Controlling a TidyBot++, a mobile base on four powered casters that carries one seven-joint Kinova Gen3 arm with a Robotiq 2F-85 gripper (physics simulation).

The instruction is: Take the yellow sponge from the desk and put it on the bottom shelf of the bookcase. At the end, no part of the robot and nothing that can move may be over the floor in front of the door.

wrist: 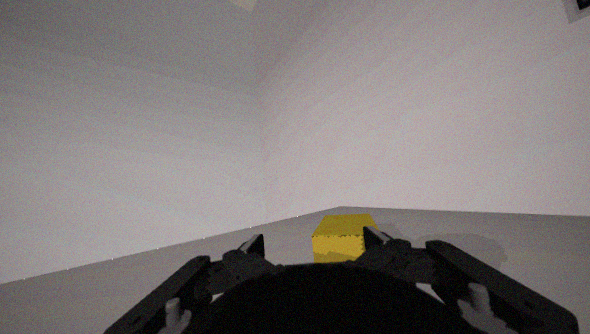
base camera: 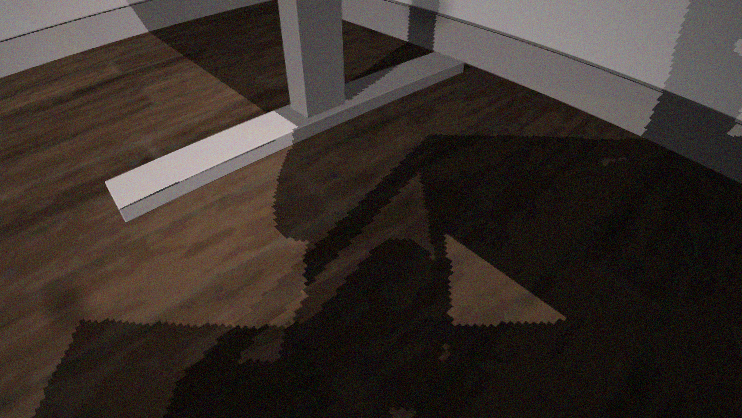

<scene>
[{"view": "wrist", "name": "my gripper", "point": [313, 241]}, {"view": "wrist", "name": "yellow sponge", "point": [338, 238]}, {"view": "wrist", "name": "desk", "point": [537, 250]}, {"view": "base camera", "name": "desk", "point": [320, 99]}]
</scene>
